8 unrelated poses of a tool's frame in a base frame.
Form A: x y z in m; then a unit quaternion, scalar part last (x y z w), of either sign.
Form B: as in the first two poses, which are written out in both.
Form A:
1: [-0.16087, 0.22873, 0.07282, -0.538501, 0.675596, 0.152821, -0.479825]
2: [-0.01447, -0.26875, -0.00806, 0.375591, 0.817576, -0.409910, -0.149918]
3: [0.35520, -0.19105, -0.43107, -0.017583, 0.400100, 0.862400, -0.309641]
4: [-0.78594, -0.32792, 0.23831, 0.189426, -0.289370, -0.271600, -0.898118]
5: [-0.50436, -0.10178, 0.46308, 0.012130, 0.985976, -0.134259, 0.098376]
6: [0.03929, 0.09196, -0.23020, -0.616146, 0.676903, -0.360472, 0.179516]
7: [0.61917, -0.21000, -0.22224, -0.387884, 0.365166, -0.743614, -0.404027]
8: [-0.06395, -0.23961, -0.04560, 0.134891, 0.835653, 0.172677, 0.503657]
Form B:
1:
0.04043, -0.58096, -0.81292, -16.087
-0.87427, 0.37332, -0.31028, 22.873
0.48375, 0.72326, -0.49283, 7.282
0, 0, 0, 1

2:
-0.67291, 0.49124, -0.55306, -1.447
0.73705, 0.38181, -0.55765, -26.875
-0.06278, -0.78288, -0.61900, -0.806
0, 0, 0, 1

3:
-0.80763, 0.52000, -0.27810, 35.520
-0.54814, -0.48809, 0.67920, -19.105
0.21745, 0.70098, 0.67922, -43.107
0, 0, 0, 1

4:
0.68500, -0.59749, 0.41688, -78.594
0.37823, 0.78070, 0.49744, -32.792
-0.62267, -0.18307, 0.76077, 23.831
0, 0, 0, 1

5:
-0.98035, 0.05034, 0.19074, -50.436
-0.00250, 0.96365, -0.26714, -10.178
-0.19725, -0.26237, -0.94459, 46.308
0, 0, 0, 1

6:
-0.17628, -0.70472, 0.68724, 3.929
-0.96356, -0.01915, -0.26679, 9.196
0.20118, -0.70923, -0.67567, -23.020
0, 0, 0, 1

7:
-0.37262, -0.88416, 0.28180, 61.917
0.31760, -0.40683, -0.85652, -21.000
0.87195, -0.22965, 0.43240, -22.224
0, 0, 0, 1

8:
-0.45627, 0.05150, 0.88835, -6.395
0.39938, 0.90397, 0.15272, -23.961
-0.79518, 0.42447, -0.43302, -4.560
0, 0, 0, 1

